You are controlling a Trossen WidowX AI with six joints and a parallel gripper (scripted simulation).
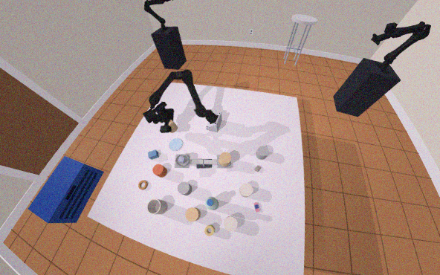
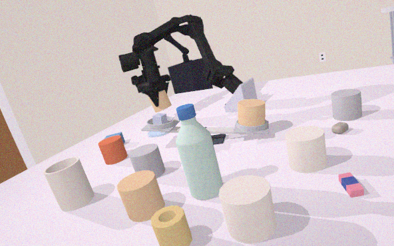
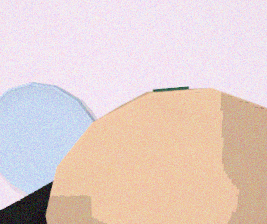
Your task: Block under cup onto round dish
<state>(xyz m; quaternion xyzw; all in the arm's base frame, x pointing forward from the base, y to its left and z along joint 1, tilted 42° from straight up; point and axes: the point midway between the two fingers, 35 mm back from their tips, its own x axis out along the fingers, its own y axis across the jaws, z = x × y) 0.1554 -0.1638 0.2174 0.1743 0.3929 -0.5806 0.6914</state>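
Right now the grey block is 200 mm ahead of my gripper tip and 190 mm to the left of it. The rest, counted from my gripper tip: pale blue round dish: 80 mm ahead, 50 mm to the left, 80 mm below; blue block: 210 mm ahead, 60 mm to the right, 60 mm below; tan cup: 10 mm ahead, 20 mm to the right, 10 mm above.
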